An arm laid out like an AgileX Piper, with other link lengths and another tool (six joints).
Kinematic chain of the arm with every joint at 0, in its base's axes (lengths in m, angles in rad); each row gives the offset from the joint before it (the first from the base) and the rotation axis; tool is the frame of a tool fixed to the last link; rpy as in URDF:
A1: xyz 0 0 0.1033 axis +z
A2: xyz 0 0 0 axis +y
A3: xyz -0.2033 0 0.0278 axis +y
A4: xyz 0.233 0 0.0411 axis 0.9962 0 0.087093
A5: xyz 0 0 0 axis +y
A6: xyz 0.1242 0 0.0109 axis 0.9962 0 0.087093
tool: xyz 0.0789 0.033 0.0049 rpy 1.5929 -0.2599 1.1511
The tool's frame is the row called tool.
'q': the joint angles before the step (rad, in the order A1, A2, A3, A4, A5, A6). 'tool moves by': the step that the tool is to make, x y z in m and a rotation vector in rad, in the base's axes. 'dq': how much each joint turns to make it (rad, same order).
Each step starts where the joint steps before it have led.
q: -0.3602, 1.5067, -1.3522, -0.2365, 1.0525, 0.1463
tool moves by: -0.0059, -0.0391, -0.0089, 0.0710, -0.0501, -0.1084
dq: -0.1705, 0.0425, -0.0020, 0.1158, -0.0665, -0.0685
